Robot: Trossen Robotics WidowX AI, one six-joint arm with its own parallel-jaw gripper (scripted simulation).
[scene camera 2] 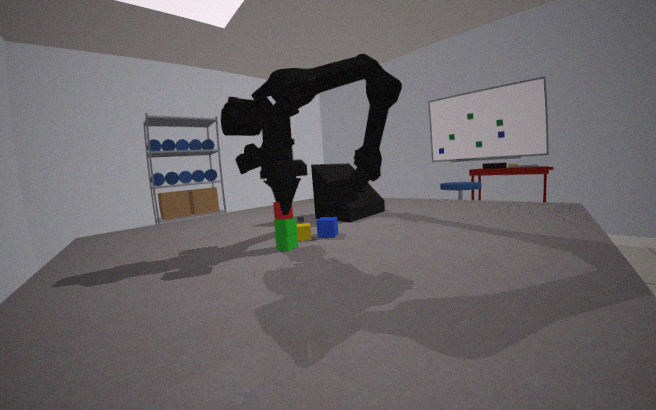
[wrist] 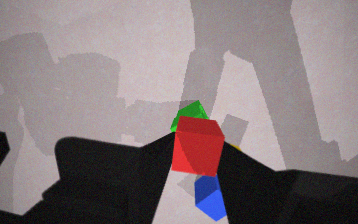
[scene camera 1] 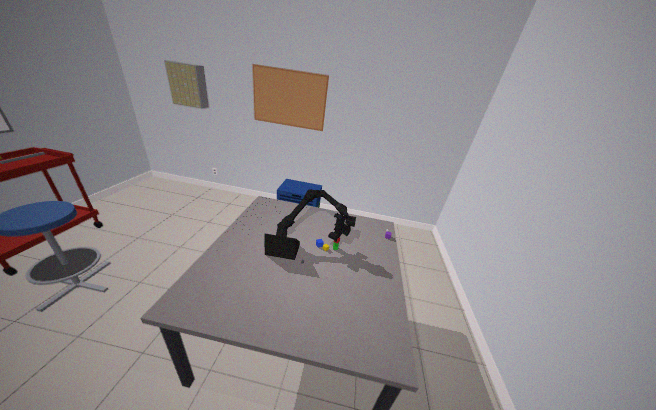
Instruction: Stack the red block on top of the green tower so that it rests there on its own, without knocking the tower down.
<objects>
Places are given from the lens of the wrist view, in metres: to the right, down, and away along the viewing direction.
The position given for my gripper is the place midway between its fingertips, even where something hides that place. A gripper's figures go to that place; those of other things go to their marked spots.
my gripper (wrist: 195, 139): 0.01, 0.02, 0.11
red block (wrist: 198, 145): 0.01, 0.02, 0.09
blue block (wrist: 207, 191): 0.04, 0.11, 0.17
The marked spots on the red block and the blue block are 0.13 m apart.
</objects>
